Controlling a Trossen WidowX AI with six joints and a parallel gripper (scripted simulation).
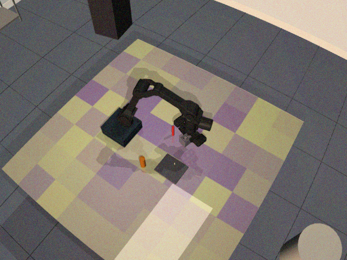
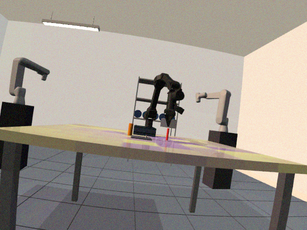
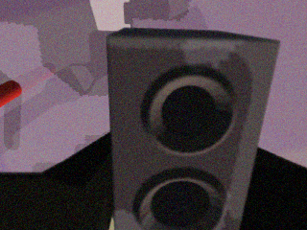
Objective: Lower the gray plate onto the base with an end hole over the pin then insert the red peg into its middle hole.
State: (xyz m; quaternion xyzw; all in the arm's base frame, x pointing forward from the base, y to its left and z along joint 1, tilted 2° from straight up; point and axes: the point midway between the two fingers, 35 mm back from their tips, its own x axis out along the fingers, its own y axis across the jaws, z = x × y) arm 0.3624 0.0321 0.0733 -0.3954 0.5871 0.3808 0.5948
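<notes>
Now: the dark flat base 30 mm behind my gripper tip, 140 mm to the right of it and 80 mm below it. The rest, counted from my gripper tip: gray plate: 30 mm above; orange cylinder: 170 mm behind, 200 mm to the right, 50 mm below; red peg: 110 mm behind, 40 mm to the left, 50 mm below.
</notes>
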